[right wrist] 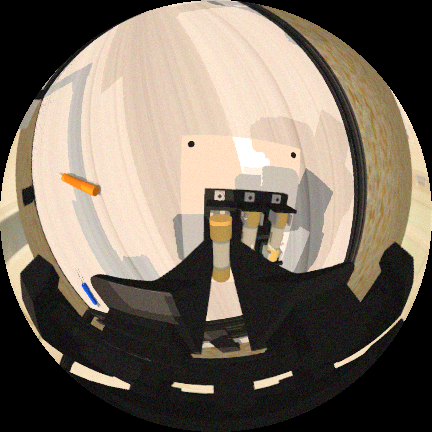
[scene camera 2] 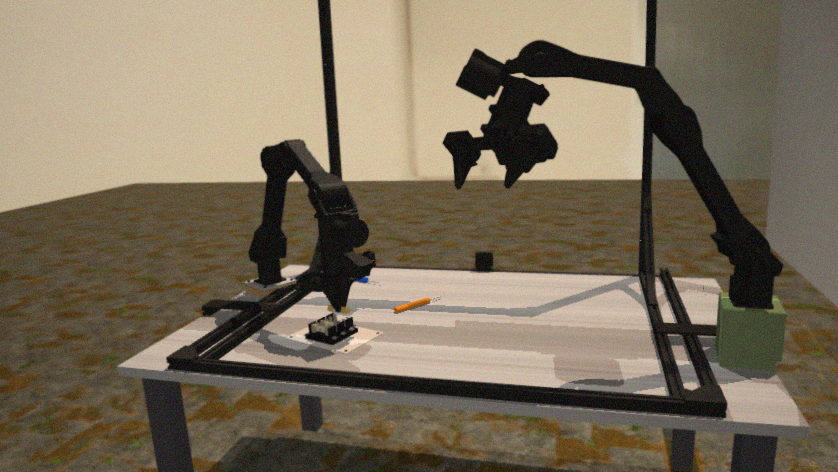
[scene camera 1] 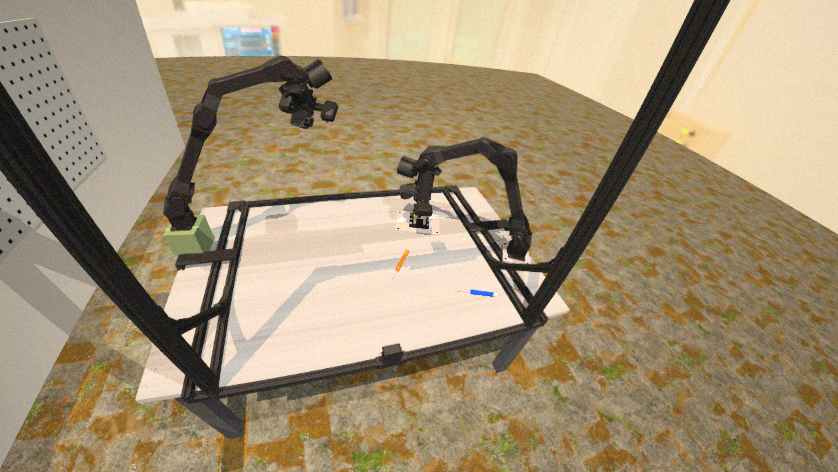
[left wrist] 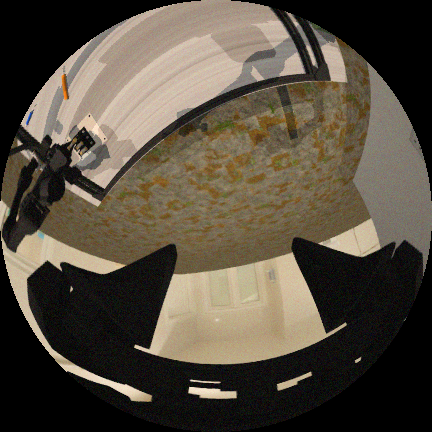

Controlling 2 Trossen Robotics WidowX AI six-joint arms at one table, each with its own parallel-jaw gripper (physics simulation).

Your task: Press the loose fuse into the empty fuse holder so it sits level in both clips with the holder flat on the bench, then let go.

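Where they show: left gripper, between the fingertips: point(scene camera 2: 480, 187) point(scene camera 1: 315, 118) point(left wrist: 236, 247); right gripper, between the fingertips: point(right wrist: 220, 242) point(scene camera 2: 340, 311) point(scene camera 1: 418, 216) point(left wrist: 73, 141); left arm's base, origin of its link: point(scene camera 2: 751, 302) point(scene camera 1: 184, 224); right arm's base, origin of its link: point(scene camera 2: 270, 280) point(scene camera 1: 516, 253).
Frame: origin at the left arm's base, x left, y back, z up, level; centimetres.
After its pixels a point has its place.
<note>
The black fuse holder point(scene camera 1: 419, 222) @(x 8.2, y -80.7, z -9.6 cm) point(scene camera 2: 347, 332) @(x 9.9, y -77.3, z -9.7 cm) point(left wrist: 85, 136) @(x 10.2, y -78.0, z -9.5 cm) point(right wrist: 235, 197) @(x 9.5, y -77.7, z -9.7 cm) lies on a white plate point(scene camera 2: 366, 335) @(x 8.2, y -73.7, z -10.7 cm) point(right wrist: 200, 165) @(x 6.8, y -74.2, z -10.7 cm). In the right wrist view its middle and right positions hold fuses. My right gripper point(scene camera 1: 422, 216) @(x 7.5, y -79.9, z -6.0 cm) point(scene camera 2: 338, 306) @(x 7.5, y -79.9, z -6.0 cm) point(right wrist: 220, 242) @(x 7.5, y -79.9, z -6.0 cm) is shut on the loose fuse, pale with brass caps point(right wrist: 221, 257) @(x 7.4, y -80.5, z -5.0 cm), pointing down over the holder. The fuse shows just above the holder in scene camera 2, in line with the left position in the right wrist view. It hides the clips below it, so contact cannot be told. My left gripper point(scene camera 1: 316, 116) @(x 26.6, y -42.7, z 24.2 cm) point(scene camera 2: 483, 186) @(x 26.6, y -42.7, z 24.2 cm) point(left wrist: 236, 247) @(x 26.6, y -42.7, z 24.2 cm) is open and empty, high above the table.
An orange screwdriver point(scene camera 1: 402, 260) @(x -11.7, y -70.8, z -9.8 cm) point(scene camera 2: 412, 304) @(x -10.6, y -70.6, z -9.8 cm) point(left wrist: 65, 87) point(right wrist: 80, 184) @(x -9.3, y -71.6, z -9.6 cm) and a blue one point(scene camera 1: 482, 293) @(x -28.5, y -94.1, z -9.7 cm) point(scene camera 2: 362, 279) @(x -26.6, y -91.8, z -9.9 cm) point(right wrist: 89, 294) @(x -27.4, y -94.0, z -9.9 cm) lie on the table. A green block point(scene camera 1: 187, 239) @(x -5.0, y -2.1, z -2.2 cm) point(scene camera 2: 750, 331) @(x 5.0, y -0.4, z -3.8 cm) stands under the left arm's base. Black frame rails edge the table.
</note>
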